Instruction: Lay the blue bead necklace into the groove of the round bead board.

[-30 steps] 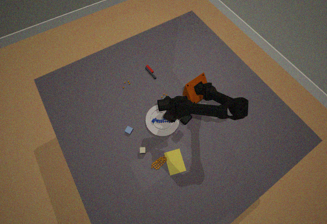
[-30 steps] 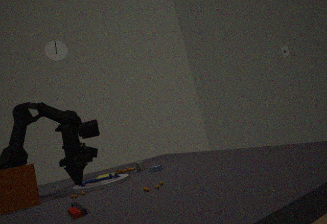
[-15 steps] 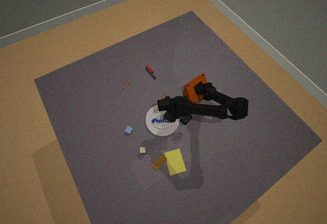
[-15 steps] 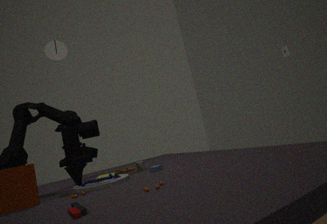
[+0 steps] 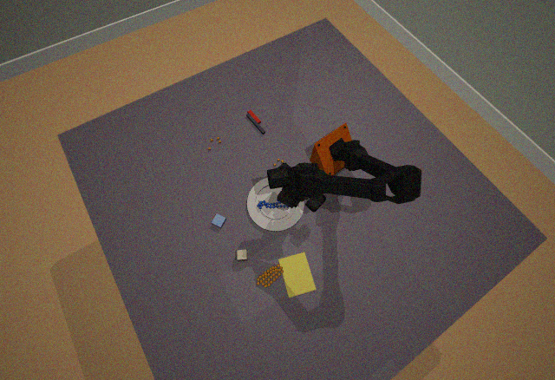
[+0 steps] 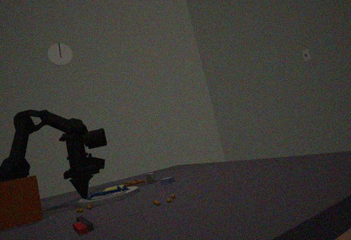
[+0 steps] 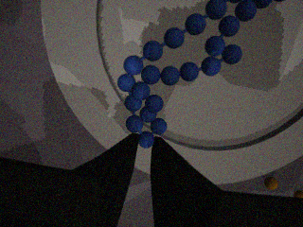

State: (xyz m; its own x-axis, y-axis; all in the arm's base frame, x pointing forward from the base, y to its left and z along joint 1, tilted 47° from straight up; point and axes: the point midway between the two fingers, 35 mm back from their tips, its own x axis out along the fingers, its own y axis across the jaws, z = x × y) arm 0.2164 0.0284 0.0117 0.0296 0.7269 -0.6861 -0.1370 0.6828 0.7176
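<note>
Right now the round white bead board is 70 mm ahead of my gripper tip, 30 mm to the right of it and 10 mm below it. Round my gripper tip: cream cube (270 mm ahead, 50 mm to the left); then yellow sheet (200 mm to the left, 170 mm ahead, 10 mm below); then light blue cube (270 mm ahead, 90 mm to the right, 10 mm below).
</note>
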